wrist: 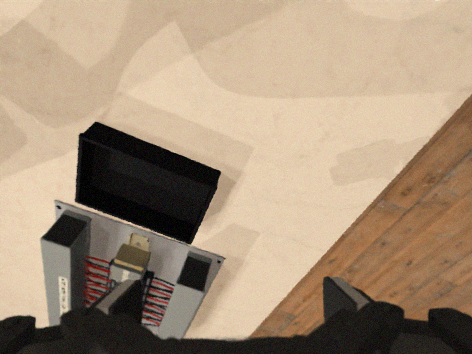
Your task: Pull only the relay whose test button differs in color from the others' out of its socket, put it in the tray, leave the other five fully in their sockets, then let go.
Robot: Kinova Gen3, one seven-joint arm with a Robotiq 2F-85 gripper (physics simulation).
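Frame: origin at the arm's base, x ahead, y left, z up, level; millimetres.
Seen in the pictures: gripper, fingertip midpoint: [233, 298].
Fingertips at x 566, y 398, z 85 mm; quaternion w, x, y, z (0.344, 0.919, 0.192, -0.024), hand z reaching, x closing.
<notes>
Offsets run from my fingertips to a thing's middle. "spot": to the spot under its first point. Level surfaces: height alone.
The black tray @(spot: dz -214, dx -102, dy -112 mm) [150, 151] lies left of centre, open side up, and no relay shows in it. Just below it in the view is the grey relay panel @(dz -223, dx -87, dy -433 mm) [167, 248]. My gripper [233, 298] is open, with nothing between its wide-set fingers. Its left finger overlaps the panel's middle in the view, and its right finger appears over the wooden area. The relays and their test buttons cannot be made out; the left finger and the gripper body hide the lower middle of the panel.
Two grey wire ducts @(dz -196, dx -185, dy -436 mm) [55, 260] @(dz -196, dx +10, dy -431 mm) [183, 305] stand along the panel's sides. Red and black wires @(dz -211, dx -35, dy -438 mm) [159, 300] run beside the middle row. A beige-topped block @(dz -200, dx -90, dy -337 mm) [132, 255] stands at the row's upper end. The pale table top @(dz -229 mm) [280, 150] meets wooden planks [400, 240] at the right.
</notes>
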